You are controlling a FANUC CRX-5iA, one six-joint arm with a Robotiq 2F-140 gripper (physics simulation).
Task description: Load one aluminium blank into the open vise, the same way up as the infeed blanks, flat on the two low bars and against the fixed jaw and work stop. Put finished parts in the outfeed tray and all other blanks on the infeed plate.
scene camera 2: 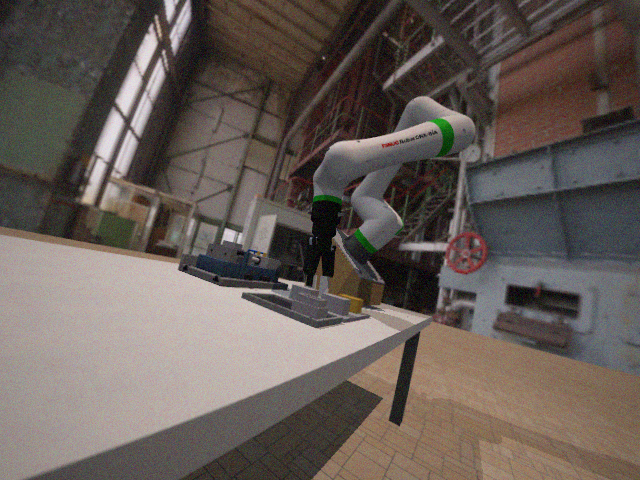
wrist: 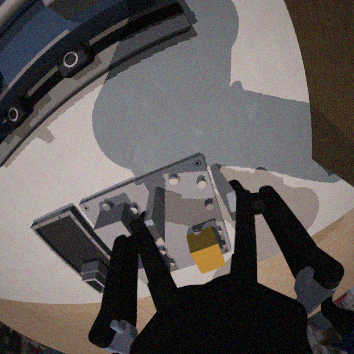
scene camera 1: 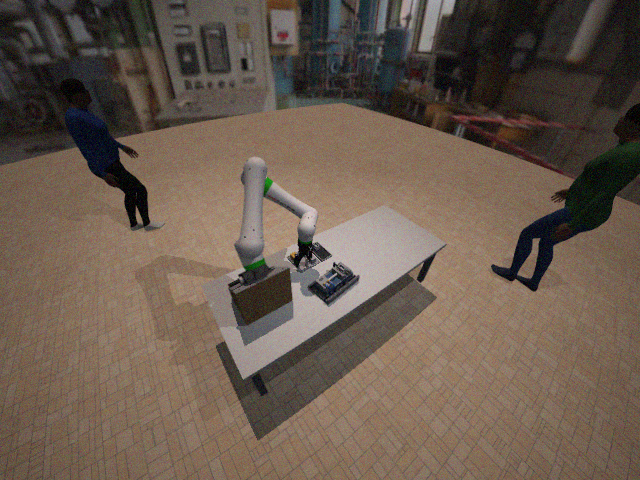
Labels:
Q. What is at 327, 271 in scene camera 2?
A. My gripper.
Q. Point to a grey infeed plate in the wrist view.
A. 184, 201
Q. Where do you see a dark outfeed tray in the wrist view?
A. At 69, 239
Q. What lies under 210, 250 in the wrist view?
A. A brass blank.

